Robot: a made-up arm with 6 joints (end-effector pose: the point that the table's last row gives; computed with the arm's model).
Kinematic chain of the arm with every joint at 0, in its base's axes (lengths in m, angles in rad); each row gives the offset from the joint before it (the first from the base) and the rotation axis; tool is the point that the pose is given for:
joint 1: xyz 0 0 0.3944 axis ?
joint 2: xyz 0 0 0 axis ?
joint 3: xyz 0 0 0.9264 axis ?
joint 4: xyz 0 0 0 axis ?
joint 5: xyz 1.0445 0 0 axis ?
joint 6: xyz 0 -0.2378 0 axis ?
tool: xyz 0 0 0
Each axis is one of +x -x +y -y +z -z.
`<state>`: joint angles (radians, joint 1 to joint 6).
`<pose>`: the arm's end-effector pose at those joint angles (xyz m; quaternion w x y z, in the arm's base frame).
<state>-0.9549 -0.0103 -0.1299 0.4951 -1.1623 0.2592</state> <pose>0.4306 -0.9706 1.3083 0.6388 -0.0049 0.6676 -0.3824</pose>
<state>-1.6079 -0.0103 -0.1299 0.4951 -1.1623 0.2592</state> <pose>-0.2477 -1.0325 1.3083 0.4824 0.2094 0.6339 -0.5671</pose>
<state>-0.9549 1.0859 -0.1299 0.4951 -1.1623 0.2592</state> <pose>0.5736 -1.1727 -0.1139 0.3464 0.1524 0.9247 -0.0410</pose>
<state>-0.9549 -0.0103 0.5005 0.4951 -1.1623 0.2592</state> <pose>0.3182 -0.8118 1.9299 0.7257 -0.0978 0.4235 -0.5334</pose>
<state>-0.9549 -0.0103 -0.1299 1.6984 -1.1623 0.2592</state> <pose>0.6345 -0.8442 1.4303 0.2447 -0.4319 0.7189 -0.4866</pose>
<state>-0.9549 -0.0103 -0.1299 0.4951 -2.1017 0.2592</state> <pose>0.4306 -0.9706 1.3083 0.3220 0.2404 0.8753 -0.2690</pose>
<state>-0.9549 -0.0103 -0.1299 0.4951 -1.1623 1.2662</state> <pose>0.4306 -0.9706 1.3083 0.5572 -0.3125 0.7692 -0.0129</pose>
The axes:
joint 1: +z
joint 2: +y
joint 3: -y
joint 4: -x
joint 5: -y
joint 6: -x

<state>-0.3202 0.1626 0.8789 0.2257 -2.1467 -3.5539</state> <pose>0.7840 -0.5042 2.0345 0.2345 -0.6894 0.3570 0.5851</pose>
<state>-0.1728 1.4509 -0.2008 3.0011 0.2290 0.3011</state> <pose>0.8961 0.0826 -0.5386 0.0338 -0.5937 -0.0244 0.8036</pose>
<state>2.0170 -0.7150 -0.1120 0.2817 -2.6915 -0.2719</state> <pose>0.1131 0.2929 1.7407 0.4775 -0.6598 0.5081 0.2801</pose>
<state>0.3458 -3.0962 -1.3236 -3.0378 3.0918 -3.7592</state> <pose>-0.2940 0.1455 0.4972 0.7664 0.1747 0.6119 -0.0876</pose>
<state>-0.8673 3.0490 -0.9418 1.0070 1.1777 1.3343</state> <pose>-0.5855 0.4937 0.1234 0.6409 0.4304 0.3748 0.5134</pose>
